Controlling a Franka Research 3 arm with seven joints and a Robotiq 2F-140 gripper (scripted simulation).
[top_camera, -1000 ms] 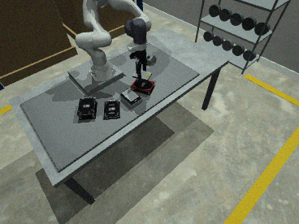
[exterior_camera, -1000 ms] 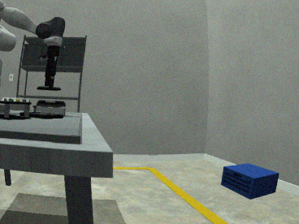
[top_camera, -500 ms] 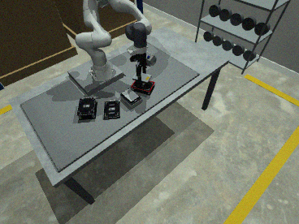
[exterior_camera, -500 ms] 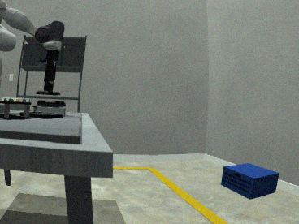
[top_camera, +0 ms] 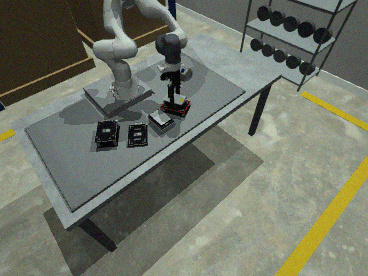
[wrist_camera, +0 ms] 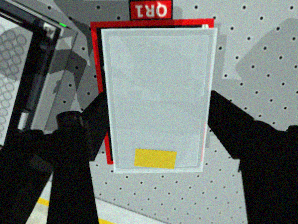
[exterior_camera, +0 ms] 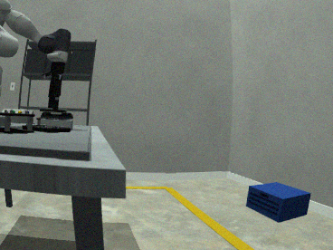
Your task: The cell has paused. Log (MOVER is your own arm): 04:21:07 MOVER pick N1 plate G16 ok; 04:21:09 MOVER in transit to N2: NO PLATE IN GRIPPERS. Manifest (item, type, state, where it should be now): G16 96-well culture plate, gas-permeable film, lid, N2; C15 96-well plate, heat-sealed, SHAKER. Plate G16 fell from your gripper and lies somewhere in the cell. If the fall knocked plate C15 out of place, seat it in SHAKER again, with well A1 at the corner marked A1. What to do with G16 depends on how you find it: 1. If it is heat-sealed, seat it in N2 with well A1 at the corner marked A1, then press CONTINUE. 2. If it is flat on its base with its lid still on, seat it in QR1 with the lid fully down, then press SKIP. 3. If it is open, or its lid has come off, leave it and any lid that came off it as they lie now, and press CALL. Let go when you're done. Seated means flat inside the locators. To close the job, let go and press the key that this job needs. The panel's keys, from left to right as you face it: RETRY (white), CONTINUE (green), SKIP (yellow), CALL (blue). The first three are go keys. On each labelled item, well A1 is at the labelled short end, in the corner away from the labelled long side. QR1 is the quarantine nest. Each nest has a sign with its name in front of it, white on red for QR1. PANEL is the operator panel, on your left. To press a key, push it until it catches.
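Now: the QR1 nest 7 cm below my hand and 1 cm ahead of it. Round my hand: blue CALL key: 27 cm to the left, 21 cm behind, 4 cm below; plate lid: 1 cm below; white-topped plate: 16 cm to the right, 4 cm below, 4 cm ahead.
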